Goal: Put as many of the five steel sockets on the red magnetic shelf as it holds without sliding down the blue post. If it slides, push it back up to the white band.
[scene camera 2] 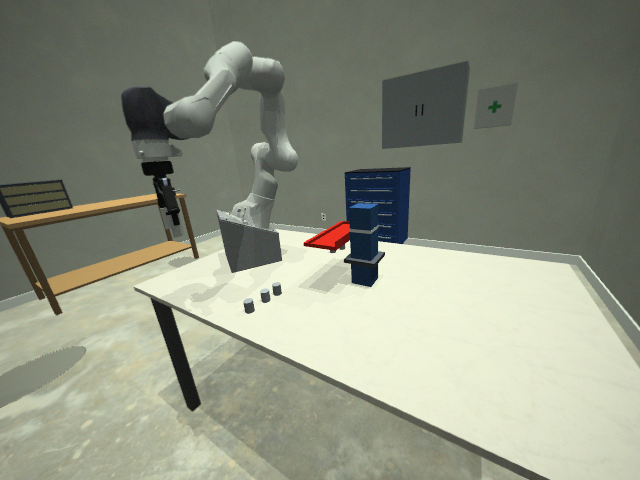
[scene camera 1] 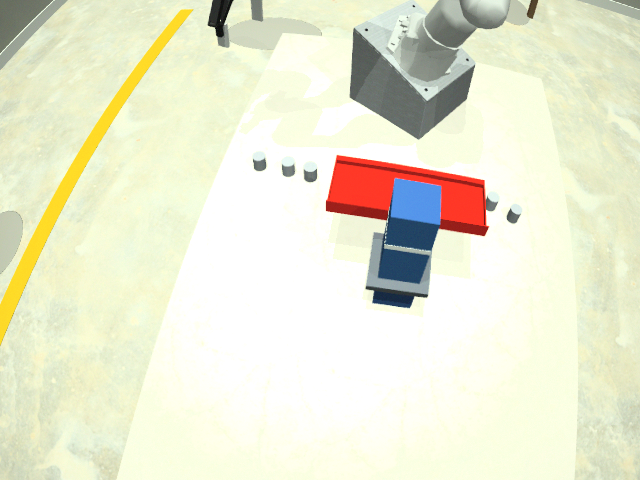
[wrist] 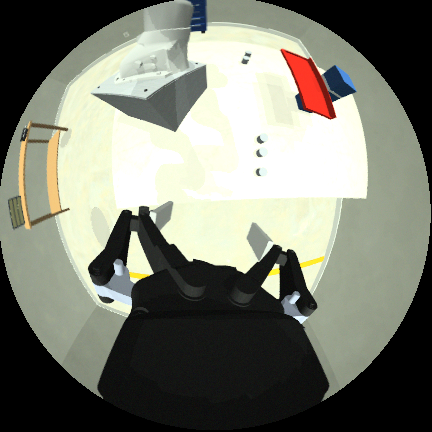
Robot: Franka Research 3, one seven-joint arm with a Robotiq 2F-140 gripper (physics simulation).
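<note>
The red shelf (scene camera 1: 361, 186) (scene camera 2: 328, 238) (wrist: 310, 85) is empty and looks level, on the robot-facing side of the upright blue post (scene camera 1: 416, 201) (scene camera 2: 363, 245) (wrist: 342, 82). The white band (scene camera 1: 408, 249) (scene camera 2: 364, 230) circles the post, near the shelf's height in scene camera 2. Three steel sockets stand in a row: the outer one (scene camera 1: 259, 161) (scene camera 2: 249, 305) (wrist: 261, 172), a middle one (scene camera 1: 287, 166) (scene camera 2: 265, 295) (wrist: 262, 152) and an inner one (scene camera 1: 310, 172) (scene camera 2: 277, 288) (wrist: 262, 138). Two more sockets (scene camera 1: 492, 201) (scene camera 1: 513, 213) stand past the shelf's other end. My gripper (scene camera 1: 240, 25) (scene camera 2: 173, 224) (wrist: 210, 220) is open and empty, beyond the table's edge.
A grey collar (scene camera 1: 373, 268) (scene camera 2: 350, 259) surrounds the post below the band. The grey robot base block (scene camera 1: 385, 82) (scene camera 2: 250, 248) (wrist: 150, 107) stands on the table (scene camera 1: 232, 361) (scene camera 2: 439, 320). A wooden bench (scene camera 2: 118, 204) (wrist: 52, 170) stands by the wall.
</note>
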